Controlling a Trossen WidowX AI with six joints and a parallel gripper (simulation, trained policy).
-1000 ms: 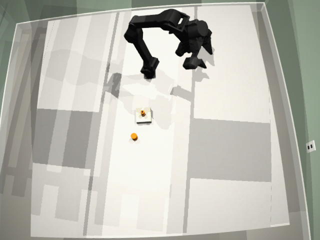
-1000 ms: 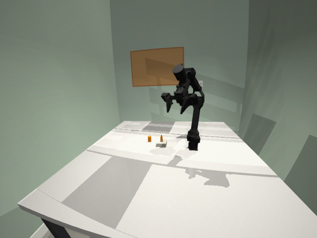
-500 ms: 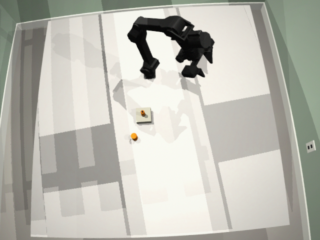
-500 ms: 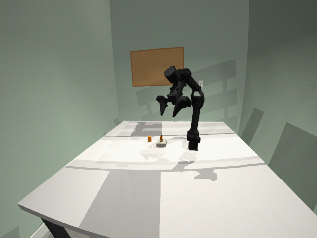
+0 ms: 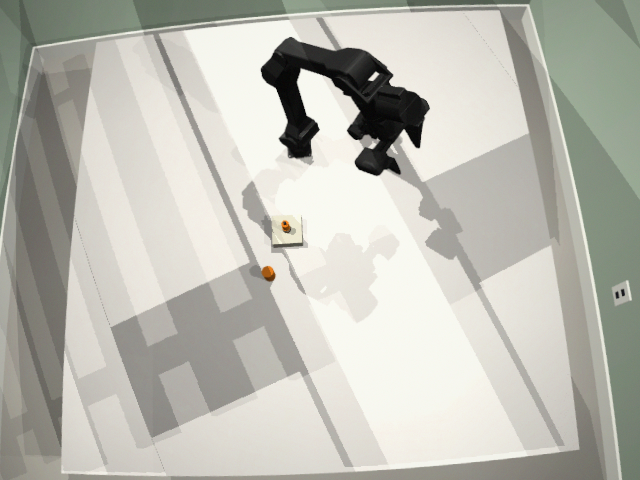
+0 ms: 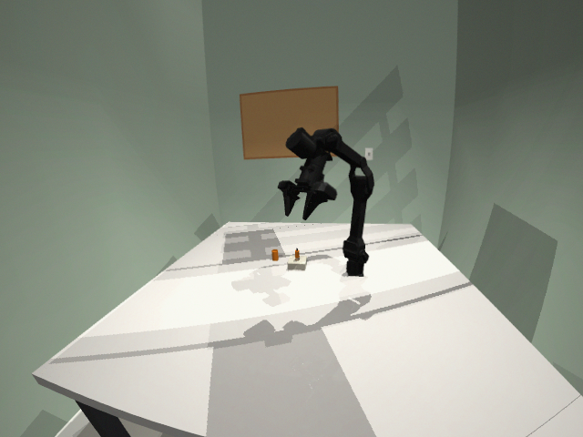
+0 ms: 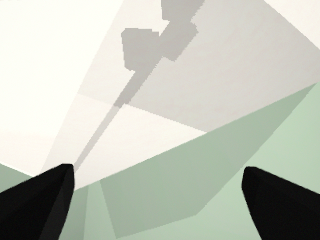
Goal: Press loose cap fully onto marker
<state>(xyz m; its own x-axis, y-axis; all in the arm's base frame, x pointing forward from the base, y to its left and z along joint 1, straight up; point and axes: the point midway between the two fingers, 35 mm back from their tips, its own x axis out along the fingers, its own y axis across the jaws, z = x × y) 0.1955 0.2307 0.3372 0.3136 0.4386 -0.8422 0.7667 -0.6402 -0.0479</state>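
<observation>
Right now the orange cap is 15 cm ahead of my gripper tip, 33 cm to the right of it and 28 cm below it. The rest, counted from my gripper tip: pale holder block (4 cm ahead, 28 cm to the right, 29 cm below).
</observation>
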